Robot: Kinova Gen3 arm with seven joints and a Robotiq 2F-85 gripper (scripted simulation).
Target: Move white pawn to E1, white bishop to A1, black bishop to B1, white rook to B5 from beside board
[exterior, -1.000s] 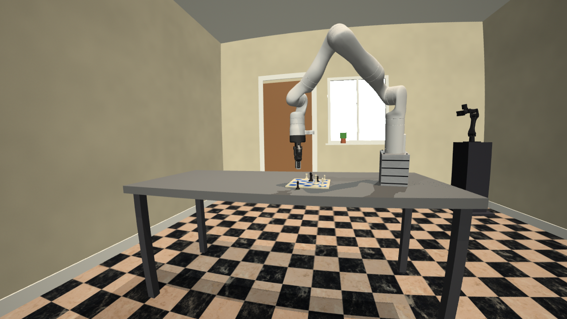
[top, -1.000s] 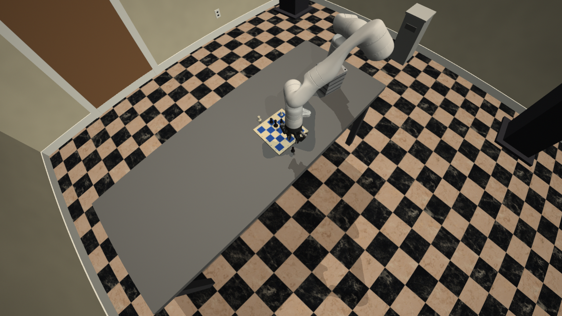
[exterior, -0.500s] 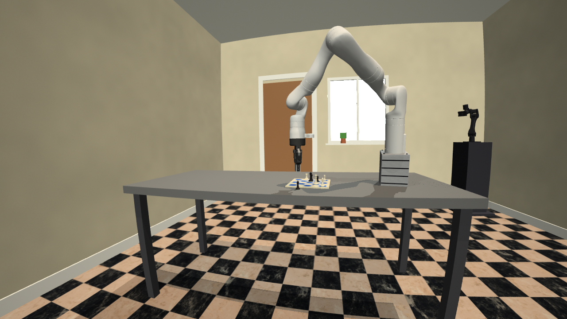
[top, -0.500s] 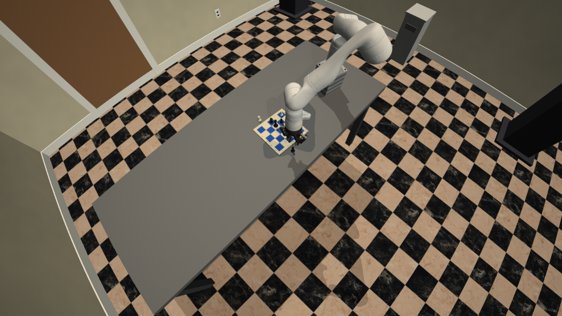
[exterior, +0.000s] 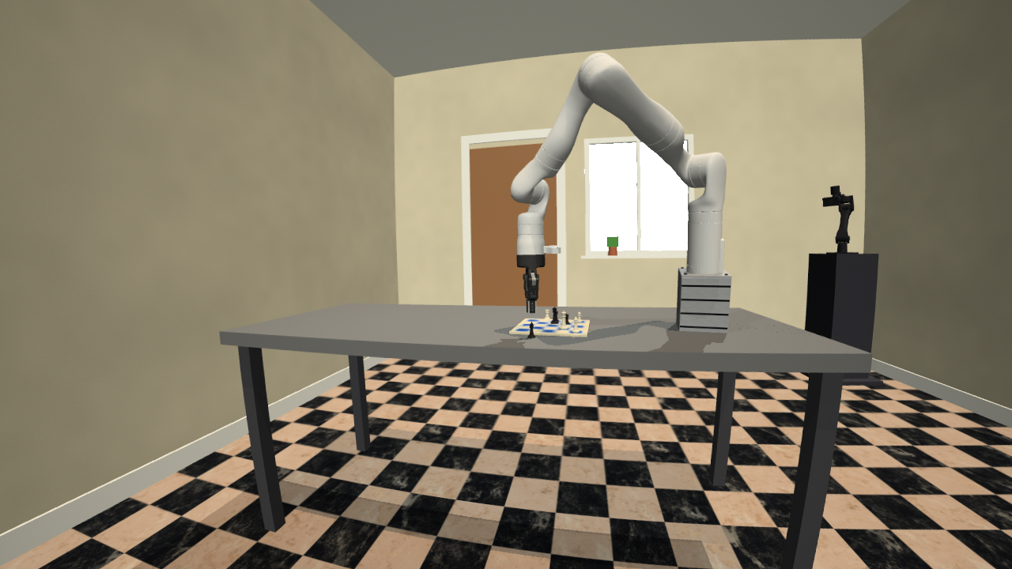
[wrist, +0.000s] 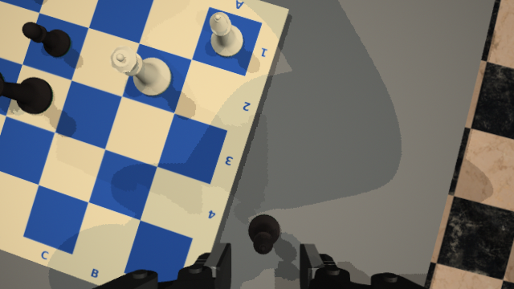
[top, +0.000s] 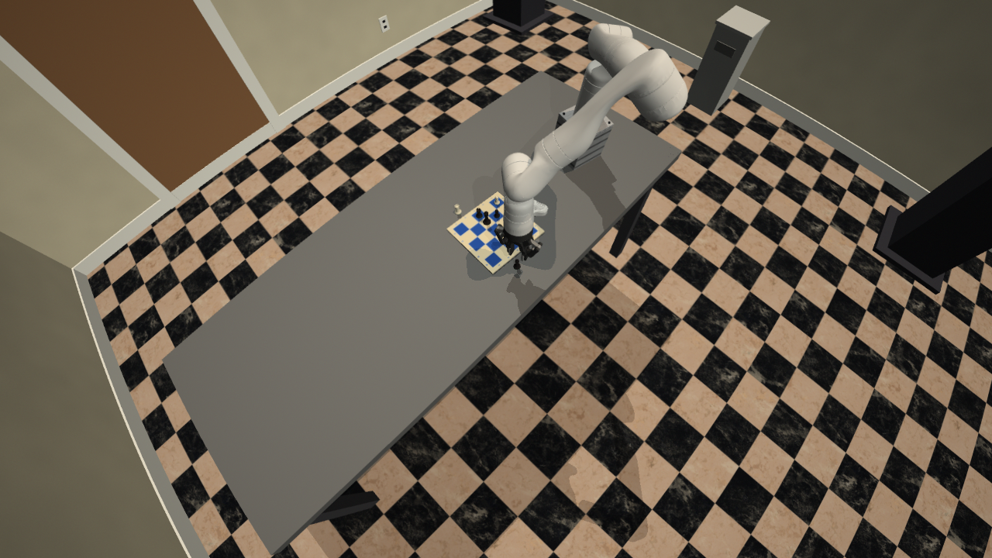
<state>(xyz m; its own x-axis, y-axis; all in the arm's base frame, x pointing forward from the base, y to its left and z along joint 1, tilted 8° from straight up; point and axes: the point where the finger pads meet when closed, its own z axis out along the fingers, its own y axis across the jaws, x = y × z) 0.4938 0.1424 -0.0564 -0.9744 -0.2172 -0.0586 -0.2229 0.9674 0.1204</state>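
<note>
The black bishop is 60 mm below my hand. From my hand the other things lie so: tall black piece: 180 mm to the right, 60 mm behind, 50 mm below; chessboard: 140 mm to the right, 80 mm below, 50 mm behind; tall white piece: 100 mm to the right, 90 mm behind, 50 mm below.
</note>
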